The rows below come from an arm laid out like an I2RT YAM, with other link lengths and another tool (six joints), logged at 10 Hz.
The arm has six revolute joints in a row. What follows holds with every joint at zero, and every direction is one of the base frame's. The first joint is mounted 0.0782 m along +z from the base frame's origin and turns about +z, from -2.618 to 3.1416 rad. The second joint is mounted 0.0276 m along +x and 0.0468 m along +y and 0.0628 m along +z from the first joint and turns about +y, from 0 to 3.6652 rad. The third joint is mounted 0.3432 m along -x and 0.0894 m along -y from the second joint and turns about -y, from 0 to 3.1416 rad. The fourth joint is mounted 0.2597 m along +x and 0.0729 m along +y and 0.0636 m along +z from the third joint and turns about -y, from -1.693 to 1.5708 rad. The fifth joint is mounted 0.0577 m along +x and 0.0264 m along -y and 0.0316 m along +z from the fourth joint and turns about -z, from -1.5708 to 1.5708 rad. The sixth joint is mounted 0.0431 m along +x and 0.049 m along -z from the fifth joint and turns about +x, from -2.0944 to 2.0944 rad. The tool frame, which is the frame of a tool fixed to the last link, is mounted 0.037 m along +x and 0.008 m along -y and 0.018 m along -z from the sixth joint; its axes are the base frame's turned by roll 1.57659, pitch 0.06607 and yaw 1.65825 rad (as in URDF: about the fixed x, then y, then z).
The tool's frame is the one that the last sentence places.
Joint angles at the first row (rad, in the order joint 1, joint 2, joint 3, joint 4, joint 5, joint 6):
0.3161, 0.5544, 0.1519, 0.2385, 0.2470, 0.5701
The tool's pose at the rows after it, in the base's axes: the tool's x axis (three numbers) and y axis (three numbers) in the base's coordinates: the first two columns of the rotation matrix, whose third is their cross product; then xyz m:
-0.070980 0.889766 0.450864 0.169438 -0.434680 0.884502 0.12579 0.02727 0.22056
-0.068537 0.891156 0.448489 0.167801 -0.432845 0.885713 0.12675 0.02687 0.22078
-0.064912 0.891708 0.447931 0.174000 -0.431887 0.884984 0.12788 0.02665 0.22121
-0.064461 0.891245 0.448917 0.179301 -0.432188 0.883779 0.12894 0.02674 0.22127
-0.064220 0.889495 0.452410 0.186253 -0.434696 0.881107 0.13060 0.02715 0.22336
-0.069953 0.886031 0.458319 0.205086 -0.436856 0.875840 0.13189 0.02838 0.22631
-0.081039 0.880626 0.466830 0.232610 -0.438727 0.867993 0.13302 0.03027 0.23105
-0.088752 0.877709 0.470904 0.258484 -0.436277 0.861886 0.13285 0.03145 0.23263
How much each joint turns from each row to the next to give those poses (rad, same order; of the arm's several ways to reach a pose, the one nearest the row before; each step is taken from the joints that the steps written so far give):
-0.0008, 0.0008, 0.0028, -0.0026, 0.0031, -0.0023
-0.0069, 0.0058, 0.0001, 0.0061, -0.0035, -0.0033
-0.0099, 0.0087, 0.0043, -0.0027, -0.0095, -0.0006
-0.0078, 0.0084, 0.0019, 0.0019, -0.0100, 0.0005
-0.0081, 0.0106, 0.0099, -0.0053, -0.0118, 0.0031
-0.0086, 0.0093, 0.0171, -0.0212, -0.0239, 0.0051
-0.0103, 0.0086, 0.0264, -0.0360, -0.0352, 0.0060
-0.0084, 0.0039, 0.0149, -0.0299, -0.0290, 0.0014

